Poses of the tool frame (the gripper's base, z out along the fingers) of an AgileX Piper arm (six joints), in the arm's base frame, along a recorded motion.
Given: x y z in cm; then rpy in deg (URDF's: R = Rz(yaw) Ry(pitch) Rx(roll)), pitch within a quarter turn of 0, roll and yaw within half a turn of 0.
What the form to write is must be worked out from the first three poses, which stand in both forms.
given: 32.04, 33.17, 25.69, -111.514, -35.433, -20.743
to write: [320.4, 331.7, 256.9], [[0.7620, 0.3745, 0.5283], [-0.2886, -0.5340, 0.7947], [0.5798, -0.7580, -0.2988]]
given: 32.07, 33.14, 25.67, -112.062, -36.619, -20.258
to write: [320.7, 331.4, 256.7], [[0.7530, 0.3886, 0.5311], [-0.2779, -0.5438, 0.7919], [0.5965, -0.7439, -0.3015]]
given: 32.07, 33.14, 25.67, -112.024, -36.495, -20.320
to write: [320.7, 331.4, 256.7], [[0.7539, 0.3868, 0.5311], [-0.2792, -0.5431, 0.7919], [0.5948, -0.7452, -0.3015]]
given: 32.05, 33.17, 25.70, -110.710, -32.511, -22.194
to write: [320.5, 331.7, 257.0], [[0.7808, 0.3319, 0.5293], [-0.3185, -0.5173, 0.7943], [0.5375, -0.7888, -0.2982]]
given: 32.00, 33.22, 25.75, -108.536, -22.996, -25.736
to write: [320.0, 332.2, 257.5], [[0.8292, 0.1956, 0.5236], [-0.3997, -0.4472, 0.8001], [0.3907, -0.8728, -0.2926]]
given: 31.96, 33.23, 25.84, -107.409, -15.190, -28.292
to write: [319.6, 332.3, 258.4], [[0.8498, 0.0783, 0.5213], [-0.4574, -0.3820, 0.8031], [0.2620, -0.9209, -0.2887]]
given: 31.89, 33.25, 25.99, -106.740, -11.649, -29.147
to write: [318.9, 332.5, 259.9], [[0.8554, 0.0286, 0.5172], [-0.4770, -0.3457, 0.8080], [0.2019, -0.9379, -0.2821]]
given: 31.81, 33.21, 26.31, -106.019, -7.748, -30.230
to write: [318.1, 332.1, 263.1], [[0.8561, -0.0270, 0.5161], [-0.4989, -0.3037, 0.8117], [0.1348, -0.9524, -0.2734]]
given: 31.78, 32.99, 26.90, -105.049, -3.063, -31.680
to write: [317.8, 329.9, 269.0], [[0.8498, -0.0924, 0.5190], [-0.5244, -0.2481, 0.8145], [0.0534, -0.9643, -0.2593]]
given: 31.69, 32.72, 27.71, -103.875, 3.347, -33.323
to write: [316.9, 327.2, 277.1], [[0.8342, -0.1791, 0.5216], [-0.5484, -0.1692, 0.8189], [-0.0584, -0.9692, -0.2394]]
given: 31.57, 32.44, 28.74, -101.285, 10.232, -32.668
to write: [315.7, 324.4, 287.4], [[0.8284, -0.2523, 0.5001], [-0.5312, -0.0707, 0.8443], [-0.1776, -0.9651, -0.1926]]
